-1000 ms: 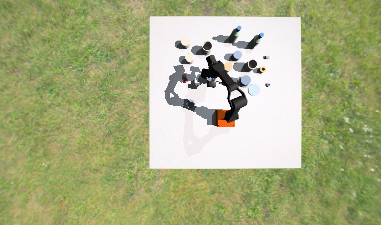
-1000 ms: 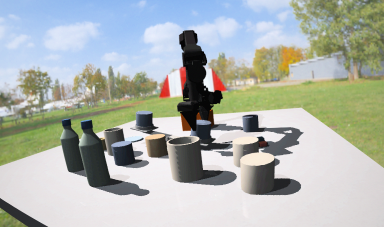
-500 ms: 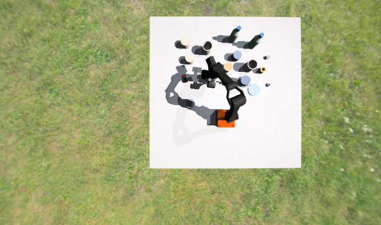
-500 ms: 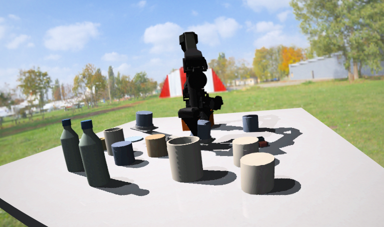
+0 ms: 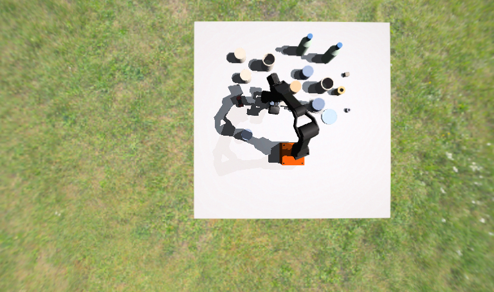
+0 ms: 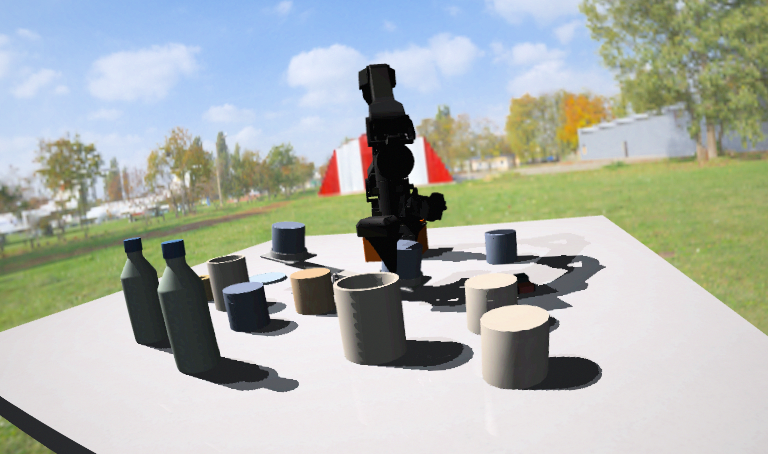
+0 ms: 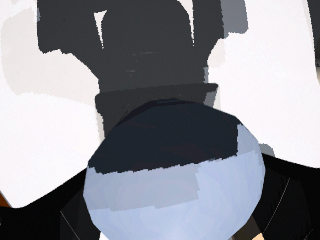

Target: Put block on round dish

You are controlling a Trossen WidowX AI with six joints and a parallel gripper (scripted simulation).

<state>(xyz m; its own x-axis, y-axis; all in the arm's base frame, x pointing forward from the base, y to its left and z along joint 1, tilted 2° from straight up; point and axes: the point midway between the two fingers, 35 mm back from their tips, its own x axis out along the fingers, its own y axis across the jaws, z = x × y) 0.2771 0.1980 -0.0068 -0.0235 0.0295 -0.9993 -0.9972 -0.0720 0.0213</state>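
My gripper tip is 40 mm past the red toy car, 210 mm to the right of it and 40 mm above it. The rest, counted from my gripper tip: grey block (10 mm below); dark blue cup (20 mm ahead, 270 mm to the right, 60 mm above); pale blue round dish (10 mm behind, 390 mm to the right, 50 mm below).
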